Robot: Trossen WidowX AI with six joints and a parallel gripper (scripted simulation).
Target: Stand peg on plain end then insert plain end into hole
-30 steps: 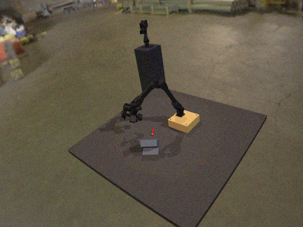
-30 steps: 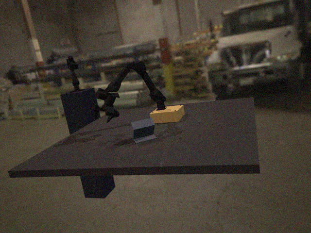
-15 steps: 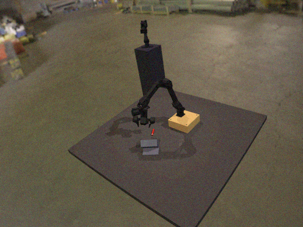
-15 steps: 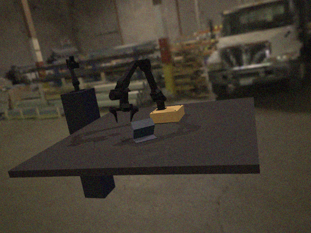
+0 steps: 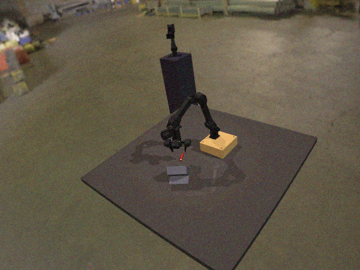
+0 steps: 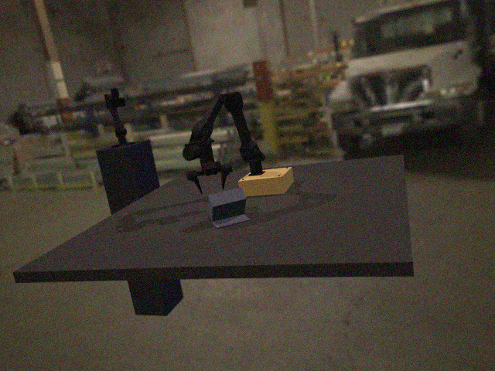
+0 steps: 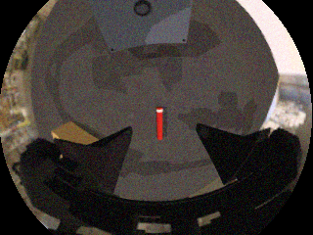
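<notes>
My gripper tip is 70 mm above the red peg and 10 mm past it. From my gripper tip the other things lie so: grey sloped panel (140 mm ahead, 120 mm to the left, 20 mm below); low grey foot (160 mm ahead, 130 mm to the left, 80 mm below).
</notes>
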